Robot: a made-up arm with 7 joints.
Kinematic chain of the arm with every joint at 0, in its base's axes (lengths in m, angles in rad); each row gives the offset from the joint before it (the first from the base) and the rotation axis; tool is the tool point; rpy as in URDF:
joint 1: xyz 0 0 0.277 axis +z
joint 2: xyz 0 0 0 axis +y
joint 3: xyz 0 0 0.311 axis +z
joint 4: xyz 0.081 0 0 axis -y
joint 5: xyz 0.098 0 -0.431 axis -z
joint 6: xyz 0 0 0 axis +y
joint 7: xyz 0.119 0 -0.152 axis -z
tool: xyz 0 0 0 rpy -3.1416 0 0
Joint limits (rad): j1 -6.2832..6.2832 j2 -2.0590..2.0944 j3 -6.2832..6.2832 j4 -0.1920..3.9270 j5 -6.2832..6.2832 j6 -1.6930..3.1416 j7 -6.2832..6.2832
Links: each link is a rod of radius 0.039 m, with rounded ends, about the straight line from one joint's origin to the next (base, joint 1, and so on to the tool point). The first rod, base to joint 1, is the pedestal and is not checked.
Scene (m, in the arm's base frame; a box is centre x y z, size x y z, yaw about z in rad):
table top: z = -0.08
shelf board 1: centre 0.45 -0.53 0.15 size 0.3 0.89 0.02 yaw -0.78
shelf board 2: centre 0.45 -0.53 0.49 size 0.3 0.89 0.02 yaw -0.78
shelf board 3: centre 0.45 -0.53 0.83 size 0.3 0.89 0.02 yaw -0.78
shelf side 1: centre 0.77 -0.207 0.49 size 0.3 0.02 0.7 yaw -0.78
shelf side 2: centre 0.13 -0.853 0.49 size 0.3 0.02 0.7 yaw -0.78
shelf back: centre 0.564 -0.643 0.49 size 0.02 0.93 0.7 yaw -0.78
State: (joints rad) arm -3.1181 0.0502 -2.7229 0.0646 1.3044 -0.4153 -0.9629
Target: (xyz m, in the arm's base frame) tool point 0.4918 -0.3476 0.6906
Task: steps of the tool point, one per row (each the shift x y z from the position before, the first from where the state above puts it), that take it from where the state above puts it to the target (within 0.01 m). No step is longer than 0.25 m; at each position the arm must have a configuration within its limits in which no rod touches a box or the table.
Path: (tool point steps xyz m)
1: 0.1121 -0.0349 0.1648
2: 0.0150 -0.0655 0.2160
3: -0.1029 -0.0556 0.2182
4: 0.0827 -0.0710 0.0113
5: 0.0725 -0.0825 -0.0113

